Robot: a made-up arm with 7 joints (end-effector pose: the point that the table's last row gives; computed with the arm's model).
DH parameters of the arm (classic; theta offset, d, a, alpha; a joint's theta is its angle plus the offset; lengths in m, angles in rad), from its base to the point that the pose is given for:
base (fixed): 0 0 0 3.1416
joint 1: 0 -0.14 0.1 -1.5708
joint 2: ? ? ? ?
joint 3: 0 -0.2 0.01 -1.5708
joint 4: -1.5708 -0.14 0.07 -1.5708
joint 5: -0.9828 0 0.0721 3.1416
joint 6: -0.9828 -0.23 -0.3 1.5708
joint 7: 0 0.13 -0.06 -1.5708
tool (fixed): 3.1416 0.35 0 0
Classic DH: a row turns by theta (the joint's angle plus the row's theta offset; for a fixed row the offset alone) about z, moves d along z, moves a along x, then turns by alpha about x.
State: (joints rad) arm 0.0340 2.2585 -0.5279 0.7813 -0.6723 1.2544 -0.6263
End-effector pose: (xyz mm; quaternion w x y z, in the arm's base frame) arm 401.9 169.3 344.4 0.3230 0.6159 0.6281 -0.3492
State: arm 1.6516 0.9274 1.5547 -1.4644 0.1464 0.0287 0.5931
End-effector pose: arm -502.8 -624.3 59.3 0.1584 -0.2248 -0.2803 0.9197
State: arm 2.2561 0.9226 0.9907 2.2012 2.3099 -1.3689 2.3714
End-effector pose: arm -771.5 -1005.6 469.0 0.8640 0.3673 -0.3055 0.1591
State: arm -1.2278 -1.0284 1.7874 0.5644 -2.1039 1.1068 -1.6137
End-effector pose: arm 135.7 -41.3 -327.6 0.1756 0.0151 -0.9566 -0.2318
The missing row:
joint 2: -1.5708 0.01 0.34 1.5708
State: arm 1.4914 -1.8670 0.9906 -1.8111 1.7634 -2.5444 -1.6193
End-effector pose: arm 231.9 207.8 154.2 0.0817 0.5994 0.3949 -0.6915
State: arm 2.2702 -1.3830 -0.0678 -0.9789 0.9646 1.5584 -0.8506
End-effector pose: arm 236.5 -136.7 -44.4 0.2660 0.7198 -0.0162 -0.6410
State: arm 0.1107 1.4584 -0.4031 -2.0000 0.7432 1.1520 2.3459
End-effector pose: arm 306.2 384.3 -265.8 0.1093 -0.2952 0.9349 0.1640
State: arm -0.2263 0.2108 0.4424 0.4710 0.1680 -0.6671 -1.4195
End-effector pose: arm 384.9 205.8 -353.9 0.4168 -0.1790 -0.8741 -0.1738
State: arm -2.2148 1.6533 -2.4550 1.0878 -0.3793 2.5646 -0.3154
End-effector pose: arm -280.0 95.6 79.8 0.2933 -0.6889 0.5919 0.2985
